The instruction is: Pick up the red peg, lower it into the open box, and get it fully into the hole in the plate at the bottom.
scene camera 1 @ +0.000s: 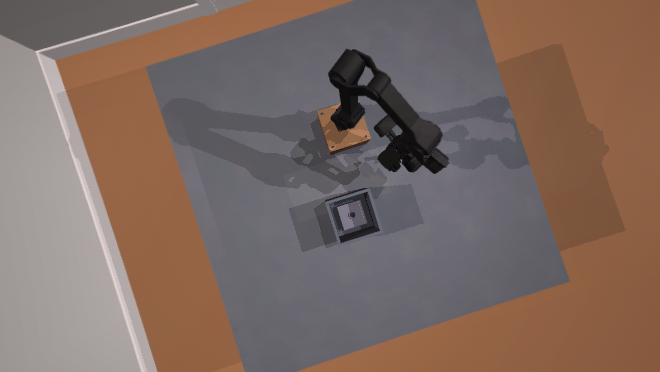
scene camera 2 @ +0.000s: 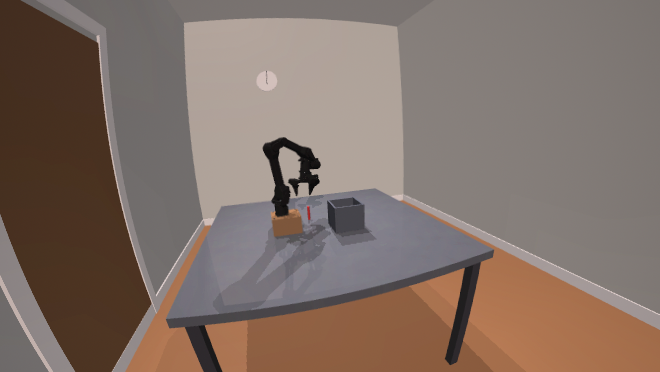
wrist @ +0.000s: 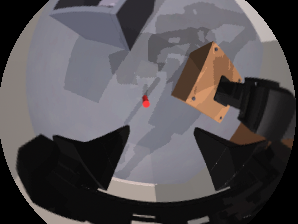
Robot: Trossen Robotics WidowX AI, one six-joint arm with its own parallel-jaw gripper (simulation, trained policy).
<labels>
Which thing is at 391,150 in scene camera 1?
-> My gripper.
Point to a grey box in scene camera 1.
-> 373,227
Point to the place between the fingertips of my gripper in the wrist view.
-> At 162,129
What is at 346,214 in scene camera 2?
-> A grey box.
</labels>
